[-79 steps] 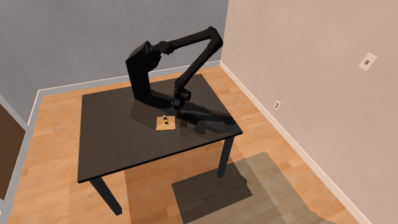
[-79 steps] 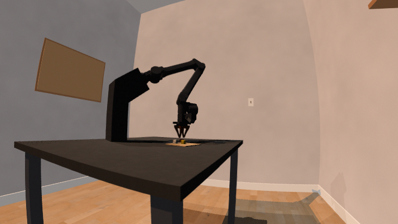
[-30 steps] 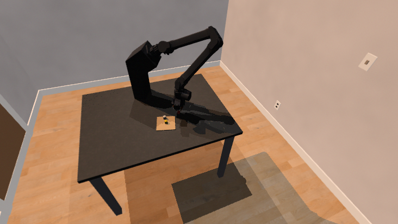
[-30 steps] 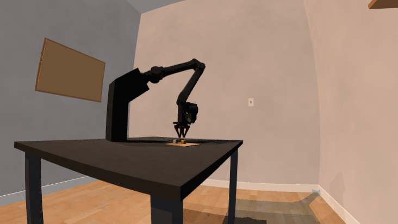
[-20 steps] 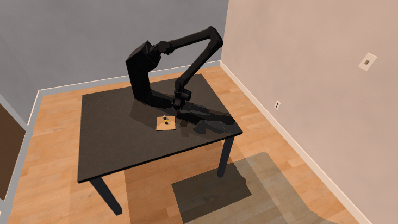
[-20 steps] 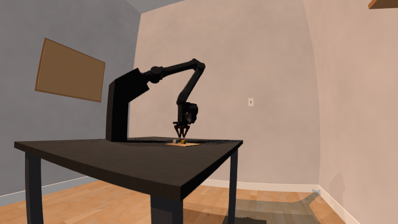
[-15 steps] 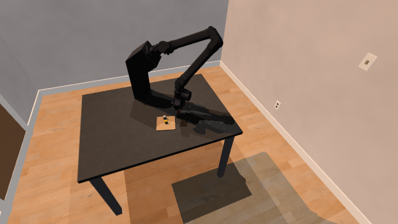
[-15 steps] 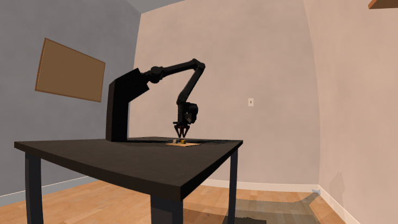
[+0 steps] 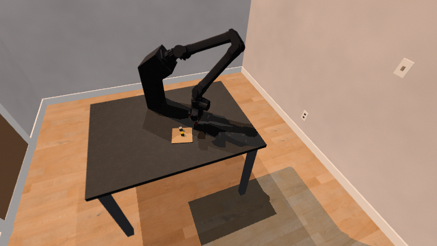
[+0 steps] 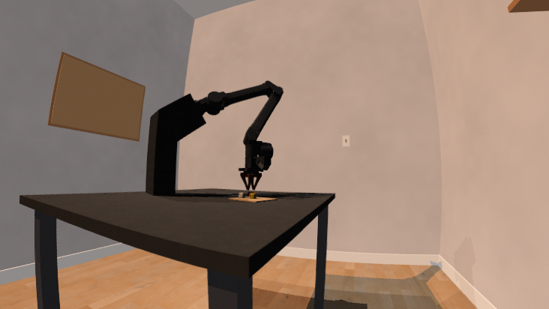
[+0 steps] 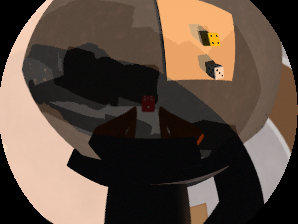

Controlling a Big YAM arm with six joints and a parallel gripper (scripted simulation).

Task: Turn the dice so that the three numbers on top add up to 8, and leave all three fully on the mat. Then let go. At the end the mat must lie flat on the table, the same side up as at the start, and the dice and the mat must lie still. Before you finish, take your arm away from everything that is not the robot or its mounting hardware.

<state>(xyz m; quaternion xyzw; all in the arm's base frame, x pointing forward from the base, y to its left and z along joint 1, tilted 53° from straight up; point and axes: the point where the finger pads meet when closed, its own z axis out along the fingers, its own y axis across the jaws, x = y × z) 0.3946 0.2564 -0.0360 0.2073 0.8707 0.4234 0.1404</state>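
Right now my hand is 30 mm above the red die. The rest, counted from my hand: yellow die (110 mm to the right, 80 mm ahead, 20 mm below); tan mat (120 mm to the right, 90 mm ahead, 40 mm below); white die (120 mm to the right, 30 mm ahead, 20 mm below).
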